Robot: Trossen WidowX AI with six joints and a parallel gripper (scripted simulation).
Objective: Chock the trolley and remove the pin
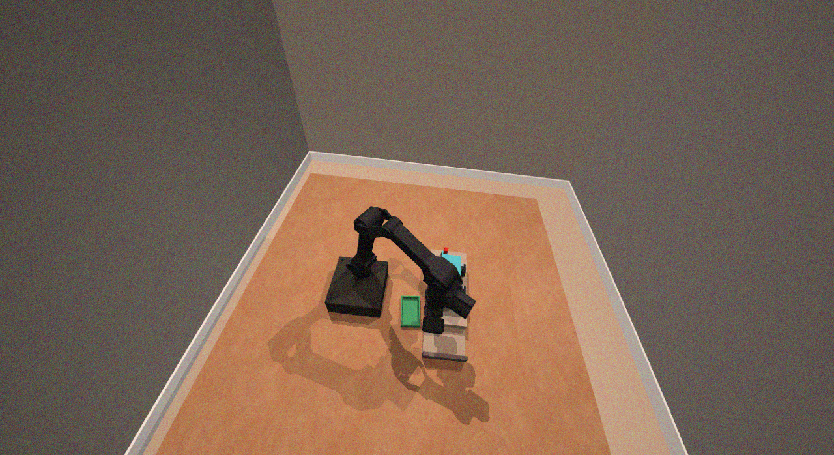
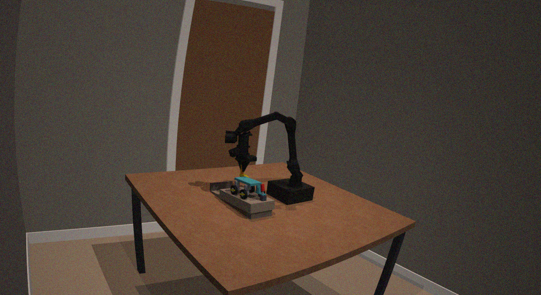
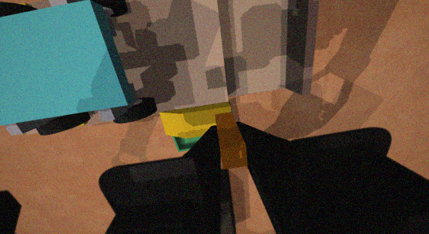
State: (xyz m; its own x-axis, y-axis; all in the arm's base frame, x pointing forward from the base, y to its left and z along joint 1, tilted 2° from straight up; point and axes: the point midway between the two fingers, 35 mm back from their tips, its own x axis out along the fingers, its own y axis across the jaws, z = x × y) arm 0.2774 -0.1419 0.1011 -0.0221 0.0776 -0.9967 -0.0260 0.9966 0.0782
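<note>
Right now my gripper tip is 26 cm to the right of the red-headed stop pin, 4 cm short of it and 2 cm above it. Round my gripper tip: trolley (16 cm to the left, 6 cm ahead, 4 cm below); yellow chock (2 cm to the left); green tray (16 cm below, 7 cm behind, 5 cm to the left).
</note>
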